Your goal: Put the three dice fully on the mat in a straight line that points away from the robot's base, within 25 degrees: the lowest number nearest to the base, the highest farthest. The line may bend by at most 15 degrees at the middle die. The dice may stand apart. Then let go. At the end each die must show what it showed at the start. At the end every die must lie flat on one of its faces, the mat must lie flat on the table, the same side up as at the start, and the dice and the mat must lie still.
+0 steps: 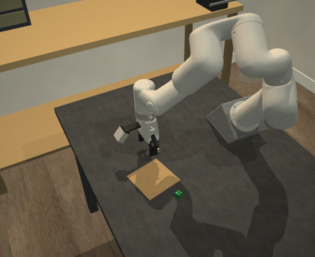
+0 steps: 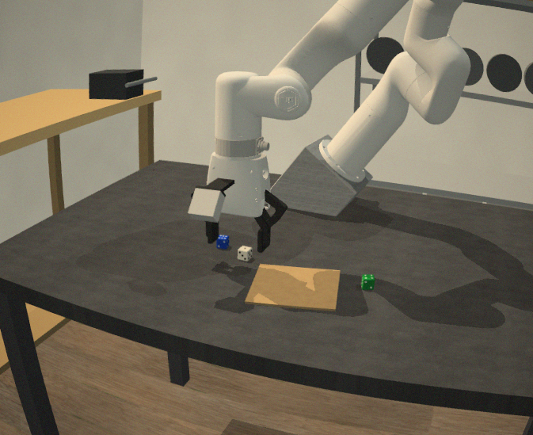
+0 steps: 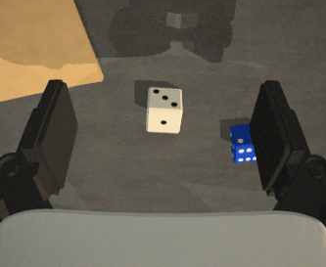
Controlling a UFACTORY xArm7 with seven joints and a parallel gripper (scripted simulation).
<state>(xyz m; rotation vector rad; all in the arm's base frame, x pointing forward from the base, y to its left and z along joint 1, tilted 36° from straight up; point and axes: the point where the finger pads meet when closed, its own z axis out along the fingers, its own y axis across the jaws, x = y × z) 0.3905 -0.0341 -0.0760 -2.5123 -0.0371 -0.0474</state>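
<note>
Now: the white die 3 cm behind my hand and 4 cm below it. The rest, counted from my hand: green die 1 cm behind, 23 cm to the left, 4 cm below; then tan square mat 3 cm ahead, 12 cm to the left, 5 cm below; then blue die 6 cm behind, 6 cm to the right, 4 cm below.
</note>
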